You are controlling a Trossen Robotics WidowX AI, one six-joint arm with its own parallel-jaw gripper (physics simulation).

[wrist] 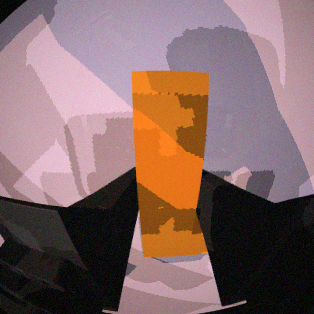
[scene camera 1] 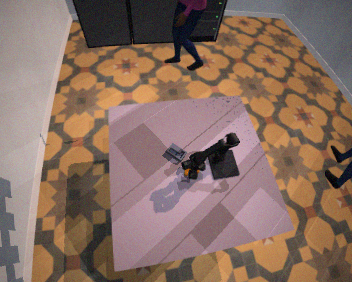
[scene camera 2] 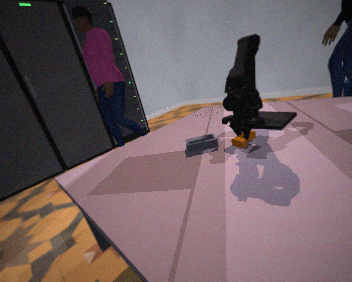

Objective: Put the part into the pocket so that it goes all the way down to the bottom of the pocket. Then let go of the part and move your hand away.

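Places are measured from the arm's base along level axes (x left, y ahead, z down), in centimetres.
Where they show: gripper, fingertip midpoint: [wrist: 165, 173] [scene camera 1: 191, 170] [scene camera 2: 243, 139]; arm's base, link origin: [scene camera 1: 217, 158].
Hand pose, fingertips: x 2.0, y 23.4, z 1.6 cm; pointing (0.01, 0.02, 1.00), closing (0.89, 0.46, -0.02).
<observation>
Things, the pixels of their centre, and the offset from my fingertips. Level surfaces: height alone.
- orange part, body centre: [wrist: 192, 177] [scene camera 2: 246, 138] dx +1.4, dy +0.6, dz -0.7 cm
- grey block with the pocket, body centre: [scene camera 2: 201, 142] [scene camera 1: 176, 152] dx -17.9, dy +5.8, dz -1.0 cm
- pinkish table, surface height: dz +0.8 cm
The orange part [scene camera 1: 190, 173] [scene camera 2: 240, 142] [wrist: 169, 120] is at table level under the arm. In the wrist view it is long and upright in the picture; its short side leg is hidden behind the right finger. My gripper [wrist: 165, 173] is shut on the part, with one black finger against each long side, at its lower half. In scene camera 2 the gripper [scene camera 2: 243, 133] points down at the part. The grey block with the pocket [scene camera 1: 169, 152] [scene camera 2: 202, 147] sits on the table, apart from the part, to its left in both scene views. The pocket's bottom cannot be made out.
The pinkish table [scene camera 1: 150, 245] [scene camera 2: 150, 235] carries everything, with shadows across it. The arm's black base plate [scene camera 1: 225, 167] [scene camera 2: 277, 120] is right of the gripper. Dark cabinets [scene camera 1: 105, 25] [scene camera 2: 35, 75] and people stand beyond the table.
</observation>
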